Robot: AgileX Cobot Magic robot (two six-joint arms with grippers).
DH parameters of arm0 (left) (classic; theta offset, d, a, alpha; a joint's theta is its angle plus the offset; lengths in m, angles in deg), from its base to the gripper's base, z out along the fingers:
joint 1: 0 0.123 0 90
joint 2: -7.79 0 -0.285 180
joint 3: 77.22 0 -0.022 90
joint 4: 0 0.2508 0 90
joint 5: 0 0 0.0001 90
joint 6: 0 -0.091 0 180
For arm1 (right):
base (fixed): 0 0 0 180
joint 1: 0 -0.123 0 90
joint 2: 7.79 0 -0.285 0
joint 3: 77.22 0 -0.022 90
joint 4: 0 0.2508 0 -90
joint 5: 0 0 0.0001 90
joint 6: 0 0.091 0 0
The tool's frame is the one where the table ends.
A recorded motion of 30 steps. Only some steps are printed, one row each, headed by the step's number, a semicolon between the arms.
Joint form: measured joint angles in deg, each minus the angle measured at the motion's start. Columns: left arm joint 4, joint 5, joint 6, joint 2, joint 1, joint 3; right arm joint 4, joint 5, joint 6, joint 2, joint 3, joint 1.
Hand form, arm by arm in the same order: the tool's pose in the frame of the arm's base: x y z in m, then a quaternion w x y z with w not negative. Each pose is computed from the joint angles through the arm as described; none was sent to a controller.
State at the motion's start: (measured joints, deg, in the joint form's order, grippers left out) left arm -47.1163 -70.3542 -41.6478 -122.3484 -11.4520 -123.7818; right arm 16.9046 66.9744 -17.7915 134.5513 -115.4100 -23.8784
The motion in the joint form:
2: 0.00 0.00 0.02 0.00 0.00 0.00; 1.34 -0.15 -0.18 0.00 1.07 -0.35
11: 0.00 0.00 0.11 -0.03 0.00 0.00; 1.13 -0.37 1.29 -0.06 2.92 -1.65
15: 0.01 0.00 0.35 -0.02 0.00 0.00; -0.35 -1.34 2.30 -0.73 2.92 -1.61
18: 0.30 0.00 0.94 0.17 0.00 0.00; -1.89 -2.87 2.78 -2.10 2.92 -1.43
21: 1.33 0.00 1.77 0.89 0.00 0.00; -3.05 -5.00 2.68 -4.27 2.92 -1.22
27: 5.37 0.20 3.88 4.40 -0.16 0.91; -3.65 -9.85 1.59 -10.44 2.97 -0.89
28: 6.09 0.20 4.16 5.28 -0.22 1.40; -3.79 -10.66 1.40 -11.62 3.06 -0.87
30: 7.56 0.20 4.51 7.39 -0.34 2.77; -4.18 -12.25 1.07 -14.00 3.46 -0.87
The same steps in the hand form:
2: 0.4455 -0.1544 0.3362 0.30296 0.35786 0.81949 -0.32952; 0.4334 0.2237 0.1664 0.06021 -0.30595 0.93770 0.15324
11: 0.4457 -0.1544 0.3360 0.30247 0.35715 0.81987 -0.32981; 0.4246 0.2315 0.1585 0.04325 -0.30310 0.93993 0.15096
15: 0.4456 -0.1544 0.3361 0.30184 0.35548 0.82061 -0.33035; 0.4266 0.2295 0.1637 0.05722 -0.29864 0.94223 0.14050
18: 0.4450 -0.1539 0.3373 0.30123 0.35236 0.82260 -0.32931; 0.4293 0.2265 0.1751 0.08300 -0.29732 0.94218 0.13041
21: 0.4427 -0.1524 0.3420 0.30313 0.35034 0.82557 -0.32220; 0.4318 0.2235 0.1938 0.12116 -0.29872 0.93845 0.12405
27: 0.4304 -0.1466 0.3615 0.31403 0.34918 0.83337 -0.29146; 0.4306 0.2180 0.2481 0.21635 -0.30200 0.91997 0.12511
28: 0.4269 -0.1456 0.3653 0.31544 0.34967 0.83453 -0.28597; 0.4293 0.2168 0.2581 0.23265 -0.30268 0.91579 0.12484
30: 0.4186 -0.1431 0.3734 0.31851 0.35200 0.83635 -0.27418; 0.4257 0.2143 0.2770 0.26316 -0.30402 0.90727 0.12322

